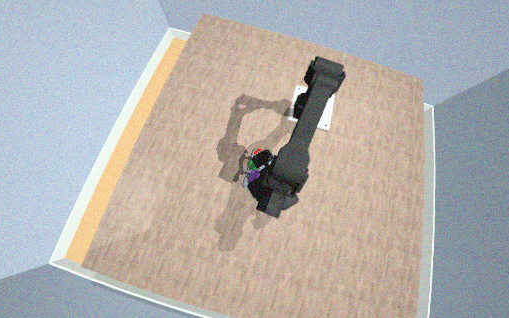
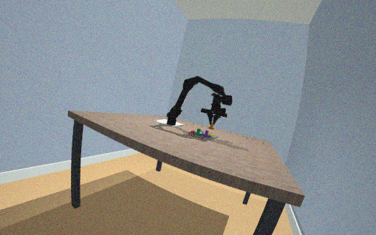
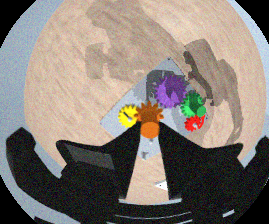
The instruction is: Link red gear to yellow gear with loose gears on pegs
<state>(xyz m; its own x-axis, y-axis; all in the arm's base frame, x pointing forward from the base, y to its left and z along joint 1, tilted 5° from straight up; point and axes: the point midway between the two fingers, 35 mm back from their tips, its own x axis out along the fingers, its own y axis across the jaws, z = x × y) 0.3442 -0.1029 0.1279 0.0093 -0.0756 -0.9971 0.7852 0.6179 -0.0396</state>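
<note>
Now: gripper tip 7 cm above the yellow gear, 4 cm to the right of it and 1 cm short of it. Also, from my gripper tip: green gear 7 cm behind, 6 cm to the right, 6 cm below; then purple gear 6 cm below, 5 cm to the right, 2 cm behind; then orange gear 1 cm below.
</note>
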